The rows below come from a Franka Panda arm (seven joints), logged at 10 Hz.
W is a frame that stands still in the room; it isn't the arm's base.
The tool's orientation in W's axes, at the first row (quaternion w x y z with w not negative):
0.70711 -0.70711 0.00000 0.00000
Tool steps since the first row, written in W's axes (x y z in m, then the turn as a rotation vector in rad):
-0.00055 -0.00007 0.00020 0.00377 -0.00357 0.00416
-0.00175 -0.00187 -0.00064 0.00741 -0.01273 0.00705
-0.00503 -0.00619 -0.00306 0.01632 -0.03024 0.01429
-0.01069 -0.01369 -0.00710 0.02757 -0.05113 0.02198
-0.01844 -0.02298 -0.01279 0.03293 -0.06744 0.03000
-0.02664 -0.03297 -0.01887 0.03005 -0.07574 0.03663
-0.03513 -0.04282 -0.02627 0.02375 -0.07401 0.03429
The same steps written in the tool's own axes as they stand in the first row. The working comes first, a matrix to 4 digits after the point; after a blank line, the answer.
The tool's axes in the first row as the columns of a matrix, in W's axes (used below as rounded here):
1.0000 0.0000 0.0000
0.0000 0.0000 1.0000
0.0000 -1.0000 0.0000

-0.00055 -0.00020 -0.00007 0.00377 -0.00416 -0.00357
-0.00175 0.00064 -0.00187 0.00741 -0.00705 -0.01273
-0.00503 0.00306 -0.00619 0.01632 -0.01429 -0.03024
-0.01069 0.00710 -0.01369 0.02757 -0.02198 -0.05113
-0.01844 0.01279 -0.02298 0.03293 -0.03000 -0.06744
-0.02664 0.01887 -0.03297 0.03005 -0.03663 -0.07574
-0.03513 0.02627 -0.04282 0.02375 -0.03429 -0.07401

